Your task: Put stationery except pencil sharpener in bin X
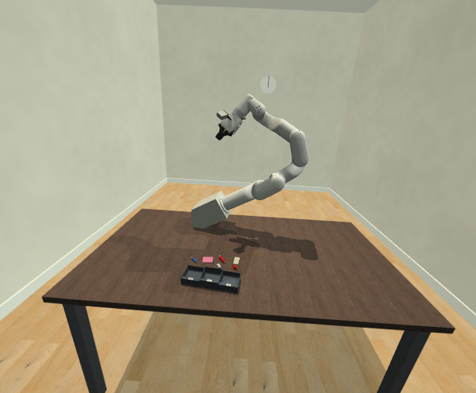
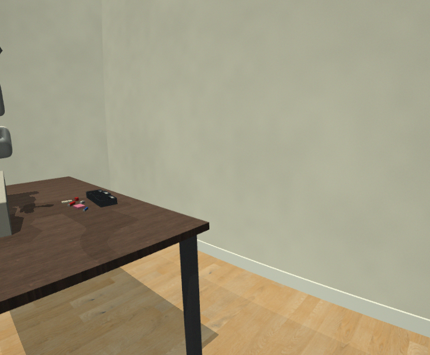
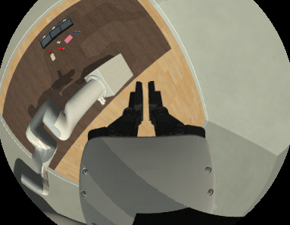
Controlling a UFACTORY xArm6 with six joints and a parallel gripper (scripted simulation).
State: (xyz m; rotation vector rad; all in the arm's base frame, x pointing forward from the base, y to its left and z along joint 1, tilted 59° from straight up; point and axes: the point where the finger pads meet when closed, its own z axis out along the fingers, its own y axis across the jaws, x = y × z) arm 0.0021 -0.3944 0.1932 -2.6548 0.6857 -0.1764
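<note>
My hand is 580 mm above the three-compartment bin tray, 480 mm short of it and 90 mm to the right of it. From my hand the other things lie so: pink eraser: 590 mm below, 350 mm ahead, 40 mm to the left; red marker: 590 mm below, 330 mm ahead, 110 mm to the left; blue marker: 590 mm below, 360 mm ahead, 30 mm to the right.
</note>
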